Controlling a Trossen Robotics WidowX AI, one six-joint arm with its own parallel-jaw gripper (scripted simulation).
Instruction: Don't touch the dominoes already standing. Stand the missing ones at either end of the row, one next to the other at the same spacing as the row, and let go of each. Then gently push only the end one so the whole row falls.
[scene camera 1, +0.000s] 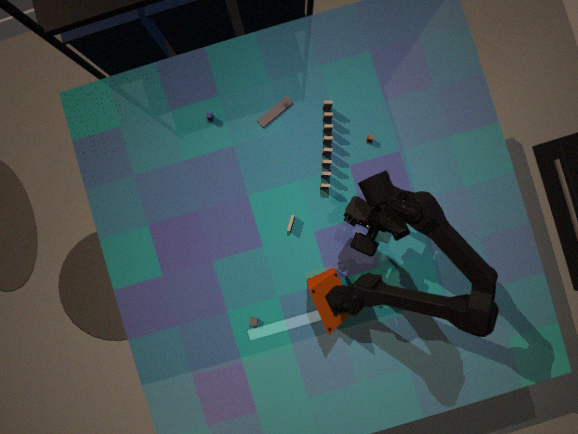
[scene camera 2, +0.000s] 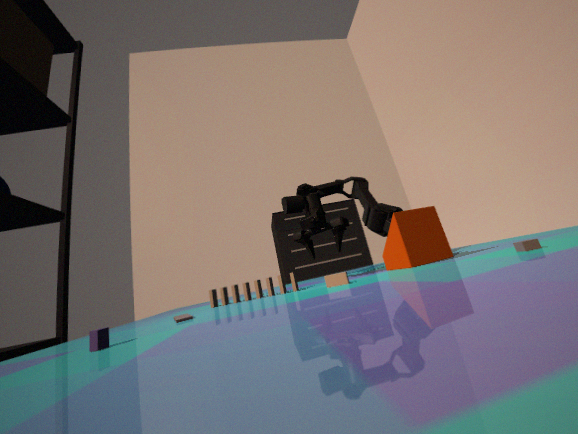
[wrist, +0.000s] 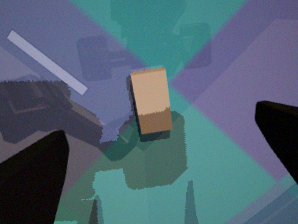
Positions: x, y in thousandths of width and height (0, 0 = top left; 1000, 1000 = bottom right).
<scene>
gripper: scene camera 1 636, 506; scene camera 2 565, 589; wrist 549, 556
</scene>
